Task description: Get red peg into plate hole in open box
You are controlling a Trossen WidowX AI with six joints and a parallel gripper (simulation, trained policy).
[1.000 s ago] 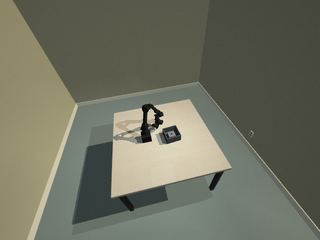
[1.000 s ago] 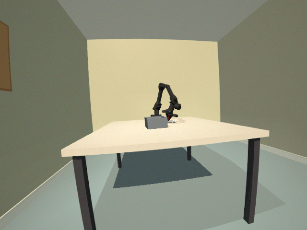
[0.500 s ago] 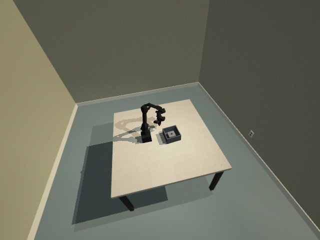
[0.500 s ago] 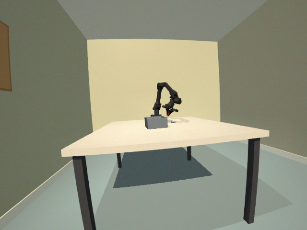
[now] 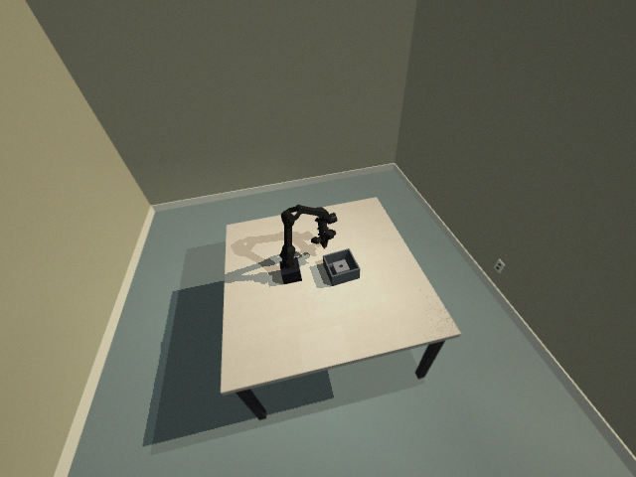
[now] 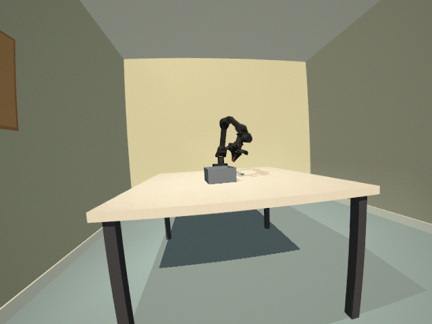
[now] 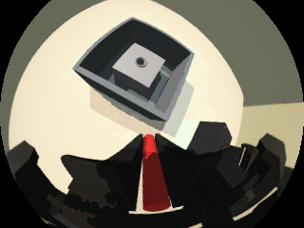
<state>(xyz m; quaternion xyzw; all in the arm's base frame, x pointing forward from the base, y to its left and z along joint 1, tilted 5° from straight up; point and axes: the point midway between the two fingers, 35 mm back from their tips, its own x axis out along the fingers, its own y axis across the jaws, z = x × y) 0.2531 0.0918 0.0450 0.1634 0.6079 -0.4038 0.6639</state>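
The red peg is 3 cm above my gripper tip and 1 cm to the left of it. Round my gripper tip: plate: 11 cm to the right, 9 cm ahead, 8 cm below; grey box: 11 cm to the right, 10 cm below, 9 cm ahead.
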